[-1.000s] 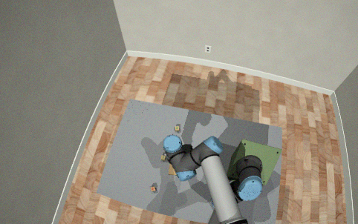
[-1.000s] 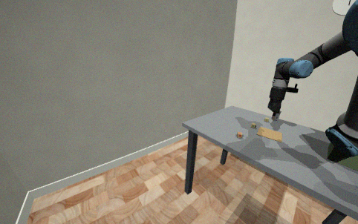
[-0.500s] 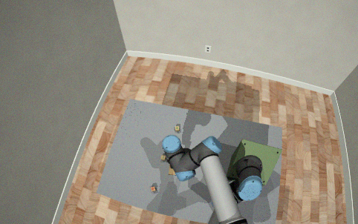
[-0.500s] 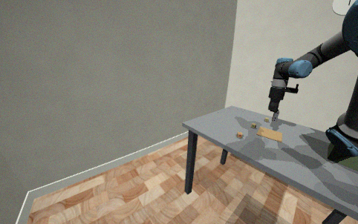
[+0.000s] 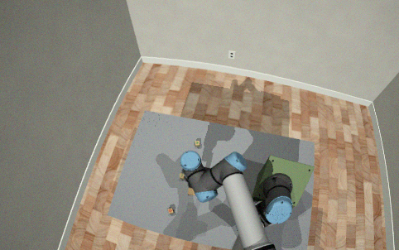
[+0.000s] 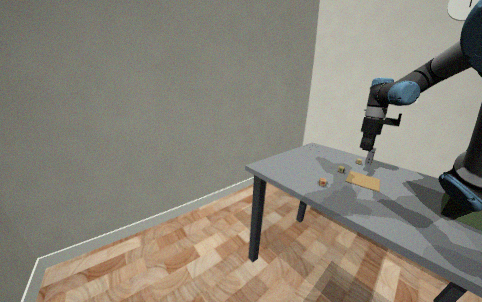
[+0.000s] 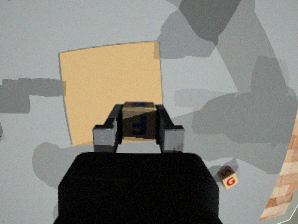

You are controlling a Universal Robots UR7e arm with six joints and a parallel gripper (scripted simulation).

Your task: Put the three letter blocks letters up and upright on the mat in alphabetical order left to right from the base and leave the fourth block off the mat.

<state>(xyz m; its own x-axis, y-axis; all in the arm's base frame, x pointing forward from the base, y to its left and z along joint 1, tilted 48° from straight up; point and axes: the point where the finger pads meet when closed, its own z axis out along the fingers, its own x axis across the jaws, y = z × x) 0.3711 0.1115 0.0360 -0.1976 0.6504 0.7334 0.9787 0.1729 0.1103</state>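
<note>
The mat lies 120 mm below my hand, 40 mm to the right of it and 10 mm ahead of it. The rest, counted from my hand: block: 120 mm ahead, 110 mm below, 40 mm to the right.
</note>
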